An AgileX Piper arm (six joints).
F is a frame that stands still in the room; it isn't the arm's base.
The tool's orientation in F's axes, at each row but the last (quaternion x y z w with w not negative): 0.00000 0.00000 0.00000 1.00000; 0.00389 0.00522 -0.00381 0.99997; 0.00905 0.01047 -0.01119 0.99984; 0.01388 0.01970 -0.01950 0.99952; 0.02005 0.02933 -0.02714 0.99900; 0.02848 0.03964 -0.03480 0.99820; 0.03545 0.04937 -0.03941 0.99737
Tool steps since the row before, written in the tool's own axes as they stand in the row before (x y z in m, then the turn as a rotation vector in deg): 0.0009 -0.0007 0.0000 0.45 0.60 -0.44; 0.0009 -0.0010 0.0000 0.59 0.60 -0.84; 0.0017 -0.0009 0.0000 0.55 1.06 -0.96; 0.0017 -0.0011 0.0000 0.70 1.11 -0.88; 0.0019 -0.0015 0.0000 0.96 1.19 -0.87; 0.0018 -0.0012 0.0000 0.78 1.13 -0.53; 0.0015 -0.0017 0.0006 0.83 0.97 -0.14
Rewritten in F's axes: 0.0009 -0.0007 0.0000 0.45 0.60 -0.44; 0.0009 -0.0010 0.0000 0.59 0.60 -0.84; 0.0017 -0.0009 -0.0001 0.55 1.06 -0.95; 0.0017 -0.0012 -0.0001 0.71 1.11 -0.88; 0.0018 -0.0016 -0.0002 0.97 1.17 -0.88; 0.0017 -0.0013 -0.0002 0.82 1.10 -0.53; 0.0014 -0.0018 0.0003 0.89 0.91 -0.16
